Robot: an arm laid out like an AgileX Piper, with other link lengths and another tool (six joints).
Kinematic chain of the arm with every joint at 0, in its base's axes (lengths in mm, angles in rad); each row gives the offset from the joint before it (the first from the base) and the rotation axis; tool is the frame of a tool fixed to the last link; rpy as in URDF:
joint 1: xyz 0 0 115.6 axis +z
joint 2: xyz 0 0 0 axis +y
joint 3: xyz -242.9 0 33.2 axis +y
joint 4: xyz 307.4 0 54.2 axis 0.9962 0 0.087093
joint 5: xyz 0 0 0 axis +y
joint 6: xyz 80.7 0 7.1 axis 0.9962 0 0.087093
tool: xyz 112 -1 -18.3 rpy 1.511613 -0.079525 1.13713
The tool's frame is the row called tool.
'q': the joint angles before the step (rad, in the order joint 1, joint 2, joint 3, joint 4, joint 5, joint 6). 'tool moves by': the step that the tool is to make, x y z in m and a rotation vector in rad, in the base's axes. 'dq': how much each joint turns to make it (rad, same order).
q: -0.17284, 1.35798, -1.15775, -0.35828, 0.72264, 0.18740
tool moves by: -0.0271, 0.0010, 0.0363, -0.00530, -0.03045, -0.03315
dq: -0.00012, -0.11806, -0.00004, 0.00140, 0.09322, 0.00056
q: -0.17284, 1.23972, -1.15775, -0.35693, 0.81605, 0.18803
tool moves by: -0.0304, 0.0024, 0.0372, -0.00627, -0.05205, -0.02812
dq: -0.00020, -0.12802, 0.00019, 0.00089, 0.08051, -0.00007
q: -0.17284, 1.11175, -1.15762, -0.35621, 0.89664, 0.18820
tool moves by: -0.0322, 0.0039, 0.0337, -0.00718, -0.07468, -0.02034
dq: -0.00004, -0.13572, 0.01040, 0.00013, 0.05468, 0.00263
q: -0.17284, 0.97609, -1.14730, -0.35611, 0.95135, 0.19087
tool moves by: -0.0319, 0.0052, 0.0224, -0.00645, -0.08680, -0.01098
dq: -0.00012, -0.14471, 0.04262, 0.00014, 0.01902, 0.00824
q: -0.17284, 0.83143, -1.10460, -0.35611, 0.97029, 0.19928
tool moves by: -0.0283, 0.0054, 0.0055, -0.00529, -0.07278, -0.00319
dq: 0.00037, -0.14587, 0.08090, -0.00039, -0.00503, 0.01015
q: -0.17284, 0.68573, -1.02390, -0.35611, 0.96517, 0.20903
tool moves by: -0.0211, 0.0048, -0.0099, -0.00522, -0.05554, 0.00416
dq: -0.00005, -0.14144, 0.11409, 0.00005, -0.02716, 0.00987
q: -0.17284, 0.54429, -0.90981, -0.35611, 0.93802, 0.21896
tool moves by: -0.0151, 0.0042, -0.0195, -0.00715, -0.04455, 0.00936
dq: 0.00050, -0.14020, 0.13385, -0.00038, -0.03901, 0.00795
